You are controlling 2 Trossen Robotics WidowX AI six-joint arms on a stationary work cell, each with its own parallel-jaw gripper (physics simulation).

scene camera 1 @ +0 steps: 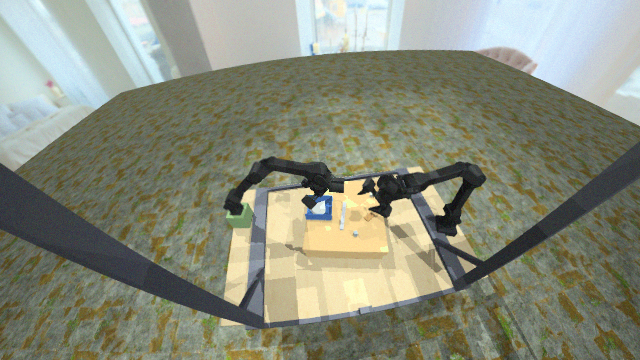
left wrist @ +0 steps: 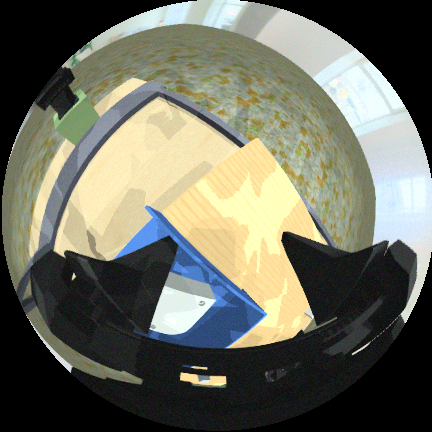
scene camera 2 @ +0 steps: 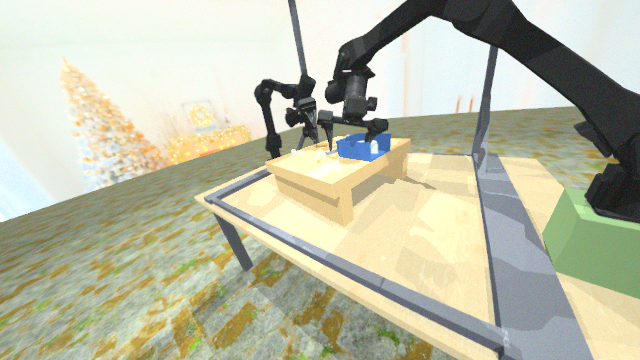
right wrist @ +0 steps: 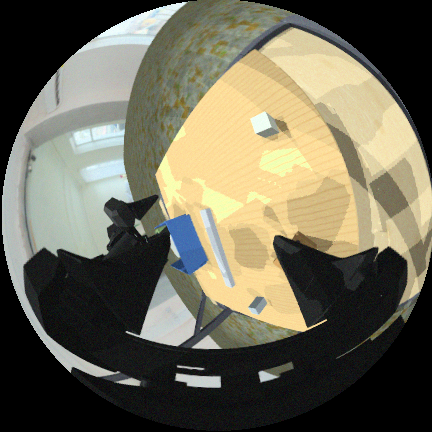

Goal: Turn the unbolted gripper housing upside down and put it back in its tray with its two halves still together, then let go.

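Where they show: left gripper, fingertip midpoint: point(left wrist: 230, 238) point(scene camera 2: 347, 153) point(right wrist: 164, 210); right gripper, fingertip midpoint: point(scene camera 1: 362, 201) point(scene camera 2: 315, 135) point(right wrist: 222, 240); left arm's base at its link origin: point(scene camera 1: 236, 210) point(scene camera 2: 626, 210); right arm's base at its link origin: point(scene camera 1: 446, 223).
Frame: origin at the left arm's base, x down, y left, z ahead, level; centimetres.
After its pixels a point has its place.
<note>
The pale white gripper housing point(scene camera 1: 318, 207) {y -4.1, x -6.5, z 44.1 cm} point(scene camera 2: 374, 146) {y -2.5, x -5.9, z 40.2 cm} point(left wrist: 182, 310) {y -2.6, x -6.5, z 45.5 cm} lies in the blue tray point(scene camera 1: 327, 217) {y -9.3, x -5.8, z 48.1 cm} point(scene camera 2: 355, 151) {y 1.8, x -5.5, z 43.8 cm} point(left wrist: 240, 320) {y -0.8, x -6.9, z 50.4 cm} point(right wrist: 187, 242) {y -3.9, x -5.7, z 50.3 cm}. In the left wrist view a flat face with small round holes points up; one finger covers part of it, so the seam between the halves cannot be made out. My left gripper point(scene camera 1: 324, 195) {y 4.4, x -5.6, z 44.7 cm} point(scene camera 2: 350, 143) {y 4.4, x -5.6, z 44.7 cm} point(left wrist: 230, 238) {y 4.4, x -5.6, z 44.7 cm} is open and empty; one finger is over the tray and the other beyond its wall. My right gripper point(scene camera 1: 373, 199) {y -3.5, x -8.8, z 64.6 cm} point(scene camera 2: 309, 142) {y -3.5, x -8.8, z 64.6 cm} point(right wrist: 222, 240) {y -3.5, x -8.8, z 64.6 cm} is open and empty above the wooden stand, to the right of the tray in scene camera 1.
The tray stands on a raised wooden stand point(scene camera 1: 345, 244) {y -21.4, x -3.0, z 55.4 cm} point(scene camera 2: 305, 166) {y 11.4, x -3.0, z 55.2 cm}. A long pale bar point(scene camera 1: 342, 216) {y -7.9, x -4.0, z 55.0 cm} point(right wrist: 217, 247) {y -6.2, x -4.0, z 56.3 cm} lies beside it. A small pale cube point(scene camera 1: 355, 233) point(right wrist: 264, 124), another small block point(right wrist: 257, 305) {y -16.5, x -4.9, z 60.7 cm} and a brown piece point(scene camera 1: 370, 216) {y -8.5, x -3.8, z 67.9 cm} point(right wrist: 305, 240) {y -6.8, x -3.8, z 69.3 cm} are also on the stand.
</note>
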